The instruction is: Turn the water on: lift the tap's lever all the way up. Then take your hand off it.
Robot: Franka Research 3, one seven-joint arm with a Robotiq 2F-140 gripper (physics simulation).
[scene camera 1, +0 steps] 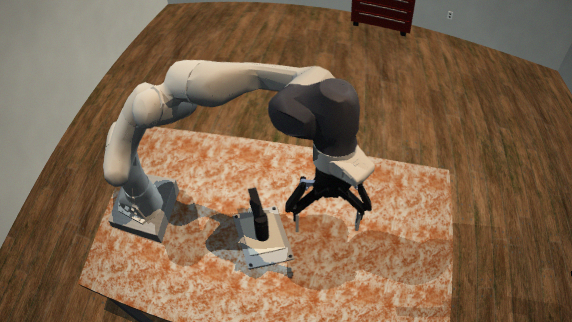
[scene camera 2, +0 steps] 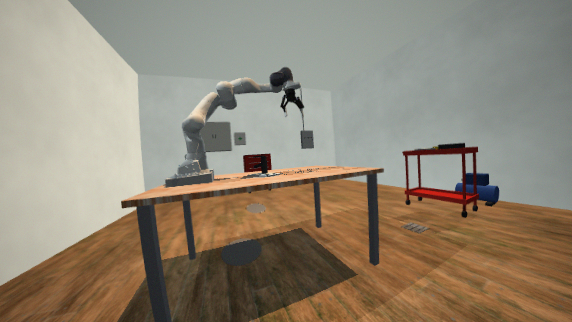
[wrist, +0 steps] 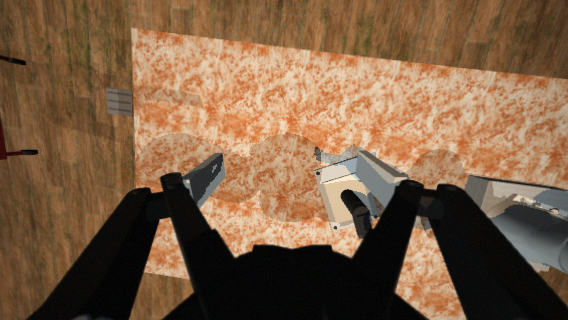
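Note:
The tap (scene camera 1: 261,228) (scene camera 2: 264,164) (wrist: 355,205) is a black upright body on a pale square baseplate (scene camera 1: 270,252) (wrist: 334,195) with dark corner screws. A flat black bar (scene camera 1: 254,197) extends from its top towards the back in scene camera 1. I cannot tell whether this bar is the lever, nor how high the lever stands. My gripper (scene camera 1: 327,228) (scene camera 2: 294,114) (wrist: 289,163) is wide open and empty. It points down, high above the table and apart from the tap. In the wrist view the tap is beside the right finger, partly overlapped by it.
The orange and white table (scene camera 1: 400,197) (scene camera 2: 325,175) (wrist: 250,90) carries the tap and the arm's base (scene camera 1: 145,217) (scene camera 2: 189,178). A red drawer cabinet (scene camera 1: 382,15) (scene camera 2: 250,162) stands beyond the table. A red cart (scene camera 2: 464,175) and a blue tank (scene camera 2: 487,193) stand off to the right in scene camera 2.

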